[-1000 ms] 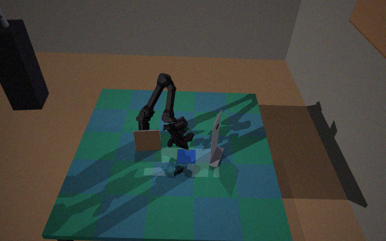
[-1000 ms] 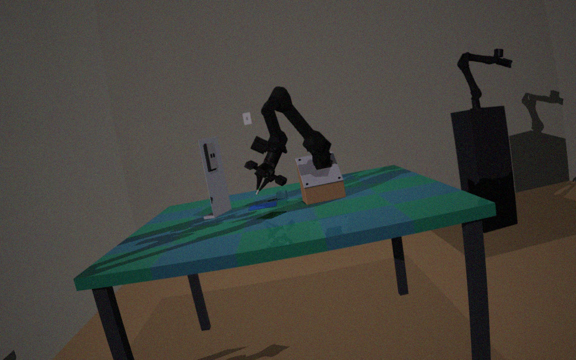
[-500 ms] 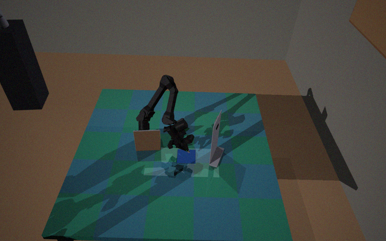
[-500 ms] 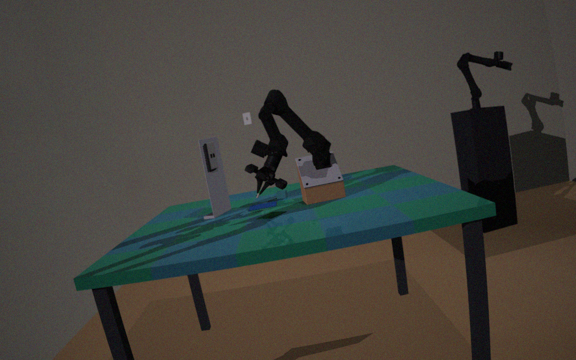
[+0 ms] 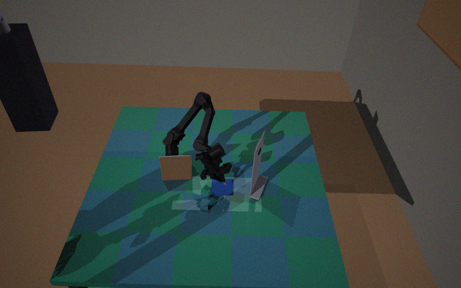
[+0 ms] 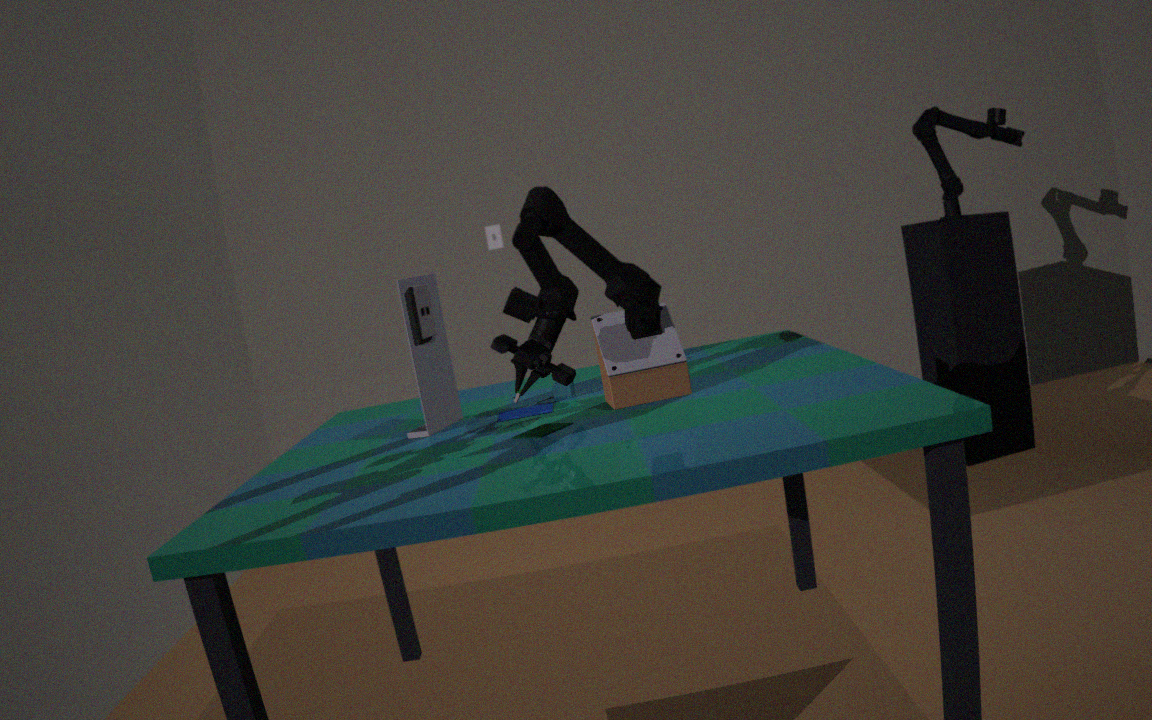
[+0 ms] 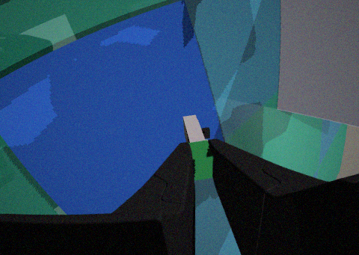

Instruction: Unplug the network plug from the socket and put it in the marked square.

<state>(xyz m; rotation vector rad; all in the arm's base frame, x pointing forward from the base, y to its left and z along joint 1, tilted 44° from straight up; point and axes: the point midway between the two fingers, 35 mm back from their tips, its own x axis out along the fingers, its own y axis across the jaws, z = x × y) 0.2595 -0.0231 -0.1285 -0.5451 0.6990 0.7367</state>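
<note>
Now: the blue square 4 cm below my gripper tip and 1 cm behind it. Also, from my gripper tip: green plug: right at my gripper tip; then small dark block: 13 cm to the right, 11 cm behind, 3 cm below; then grey upright panel: 18 cm ahead, 11 cm above, 1 cm to the right.
</note>
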